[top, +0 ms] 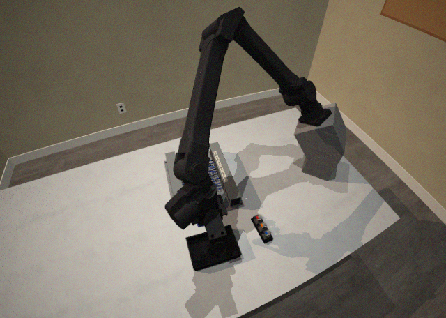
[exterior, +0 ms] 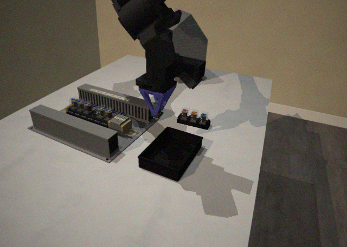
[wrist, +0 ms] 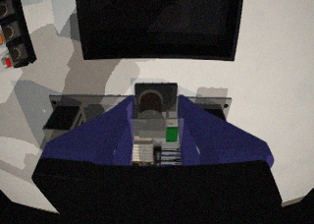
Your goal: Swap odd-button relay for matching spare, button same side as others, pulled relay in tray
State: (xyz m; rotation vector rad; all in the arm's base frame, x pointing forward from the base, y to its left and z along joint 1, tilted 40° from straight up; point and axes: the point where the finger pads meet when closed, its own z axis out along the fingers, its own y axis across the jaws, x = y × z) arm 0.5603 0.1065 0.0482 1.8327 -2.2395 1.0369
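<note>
Now: hand 20 mm short of the black tray, 50 mm to the right of it and 110 mm above it.
</note>
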